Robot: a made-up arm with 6 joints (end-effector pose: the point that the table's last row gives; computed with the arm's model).
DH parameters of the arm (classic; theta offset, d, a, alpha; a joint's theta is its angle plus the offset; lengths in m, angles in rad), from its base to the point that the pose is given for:
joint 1: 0 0.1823 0 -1.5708
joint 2: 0.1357 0 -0.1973 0
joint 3: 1.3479 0 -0.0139 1.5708
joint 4: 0 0.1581 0 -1.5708
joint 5: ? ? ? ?
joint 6: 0 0.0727 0 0
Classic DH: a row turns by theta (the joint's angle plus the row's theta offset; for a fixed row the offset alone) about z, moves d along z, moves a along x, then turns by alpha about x.
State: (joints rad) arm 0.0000 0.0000 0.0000 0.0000 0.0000 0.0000
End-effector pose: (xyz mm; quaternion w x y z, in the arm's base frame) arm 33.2 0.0 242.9 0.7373 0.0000 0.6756 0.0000
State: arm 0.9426 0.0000 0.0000 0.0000 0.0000 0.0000
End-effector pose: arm 19.5 26.9 242.9 0.6569 -0.3068 0.6020 0.3347
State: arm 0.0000 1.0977 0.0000 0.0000 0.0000 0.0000
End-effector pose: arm 69.1 0.0 180.4 0.2765 0.0000 0.9610 0.0000
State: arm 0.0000 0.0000 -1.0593 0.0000 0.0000 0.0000
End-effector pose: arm -113.1 0.0 425.0 0.9776 0.0000 0.2106 0.0000
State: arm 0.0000 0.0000 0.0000 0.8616 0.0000 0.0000
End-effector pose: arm 33.2 0.0 242.9 0.6699 0.2821 0.6139 0.3079
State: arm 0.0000 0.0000 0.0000 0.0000 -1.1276 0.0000
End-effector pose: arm -13.9 0.0 304.7 0.9842 0.0000 0.1771 0.0000
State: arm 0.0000 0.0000 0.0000 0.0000 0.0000 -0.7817
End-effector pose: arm 33.2 0.0 242.9 0.6817 -0.2574 0.6247 -0.2809
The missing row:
joint 5: 0 0 0 1.5708
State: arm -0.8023 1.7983 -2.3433 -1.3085 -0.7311 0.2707
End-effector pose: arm 190.5 -129.6 513.5 0.6542 -0.3457 0.3012 -0.6015
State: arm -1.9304 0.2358 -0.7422 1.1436 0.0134 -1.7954
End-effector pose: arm 0.9 -0.2 394.2 0.2461 0.2772 0.3819 -0.8466
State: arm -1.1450 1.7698 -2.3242 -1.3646 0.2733 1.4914
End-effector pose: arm 82.3 -228.0 513.1 0.7333 0.3743 0.3064 -0.4777
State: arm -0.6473 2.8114 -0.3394 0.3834 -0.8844 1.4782
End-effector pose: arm 59.5 -71.3 32.2 0.0893 0.9184 0.3673 -0.1169
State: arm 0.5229 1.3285 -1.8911 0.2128 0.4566 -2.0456
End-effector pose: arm 141.6 89.5 499.7 0.6270 -0.5993 0.2021 -0.4548
